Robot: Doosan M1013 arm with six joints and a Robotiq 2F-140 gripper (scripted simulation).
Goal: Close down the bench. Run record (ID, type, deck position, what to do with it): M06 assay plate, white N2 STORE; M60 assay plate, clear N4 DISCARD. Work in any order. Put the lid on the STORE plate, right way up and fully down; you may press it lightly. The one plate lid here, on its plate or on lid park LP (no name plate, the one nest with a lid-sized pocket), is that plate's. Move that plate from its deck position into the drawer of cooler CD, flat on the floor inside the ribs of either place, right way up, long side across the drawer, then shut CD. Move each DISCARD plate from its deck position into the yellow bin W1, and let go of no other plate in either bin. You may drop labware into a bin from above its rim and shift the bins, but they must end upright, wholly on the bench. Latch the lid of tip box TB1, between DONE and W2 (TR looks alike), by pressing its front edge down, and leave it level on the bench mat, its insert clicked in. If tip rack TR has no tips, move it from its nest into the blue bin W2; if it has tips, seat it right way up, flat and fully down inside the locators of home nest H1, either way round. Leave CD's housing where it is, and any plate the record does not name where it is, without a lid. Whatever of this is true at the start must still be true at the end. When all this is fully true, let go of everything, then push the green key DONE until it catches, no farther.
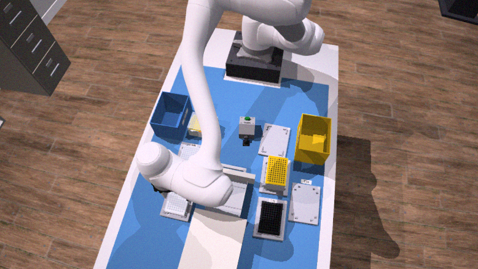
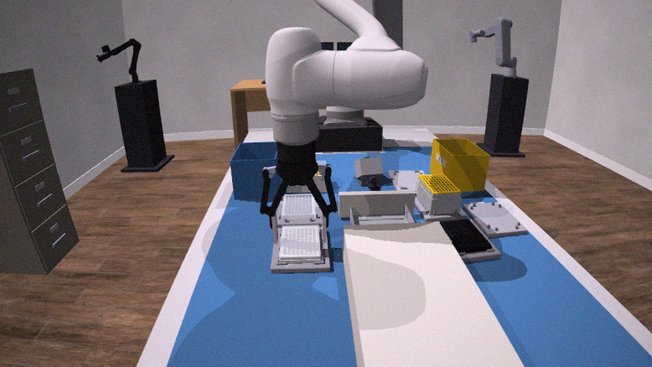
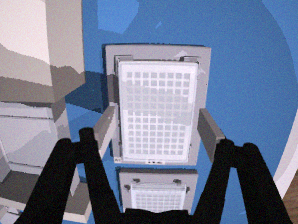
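My gripper is now 3 cm above the clear plate lid. The rest, counted from my hand: white plate M06: 3 cm below; then nest N2: 4 cm below; then clear assay plate: 18 cm behind, 3 cm below, 2 cm to the right.
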